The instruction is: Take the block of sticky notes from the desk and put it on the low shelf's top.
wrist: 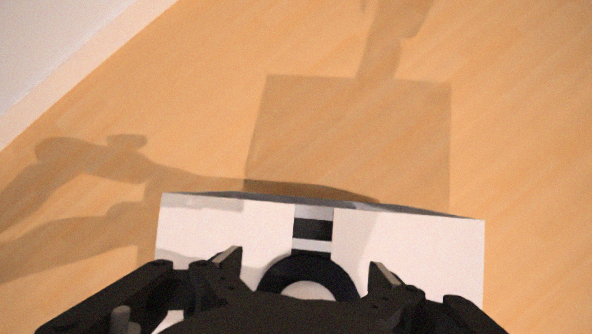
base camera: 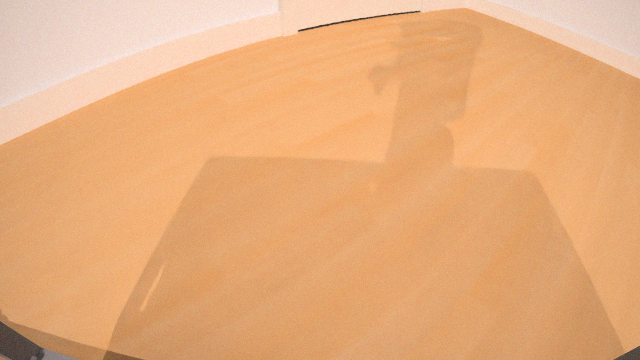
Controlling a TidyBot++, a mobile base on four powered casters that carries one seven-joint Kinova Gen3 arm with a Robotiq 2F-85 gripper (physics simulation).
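Places are measured from the arm's base along level axes (x ahead, y left, z up), in metres.
Where they show: gripper, fingertip midpoint: (wrist: pixel 303 268).
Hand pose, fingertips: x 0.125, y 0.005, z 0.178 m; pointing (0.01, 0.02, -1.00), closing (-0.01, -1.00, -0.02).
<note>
After its pixels a point has its place.
My gripper (wrist: pixel 303 268) @[x 0.125, y 0.005, z 0.178 m] is open, with its two black fingers wide apart above the white top of the robot's base in the wrist view. No thing shows between the fingers. The block of sticky notes, the desk and the low shelf do not show in the base camera view or the wrist view.
The robot's white base (wrist: pixel 430 250) @[x 0.101, y -0.174, z -0.014 m] lies under the gripper. A wooden floor (base camera: pixel 300 225) @[x 0.412, y 0.022, z -0.396 m] (wrist: pixel 525 125) @[x 0.427, y -0.652, z -0.397 m] carries shadows of the robot and arm. A white wall (base camera: pixel 125 35) @[x 0.889, y 0.540, z -0.251 m] (wrist: pixel 45 45) @[x 0.561, y 0.892, z -0.245 m] with a pale baseboard stands at the left; another wall (base camera: pixel 590 20) @[x 1.625, y -1.352, z -0.221 m] is at the right.
</note>
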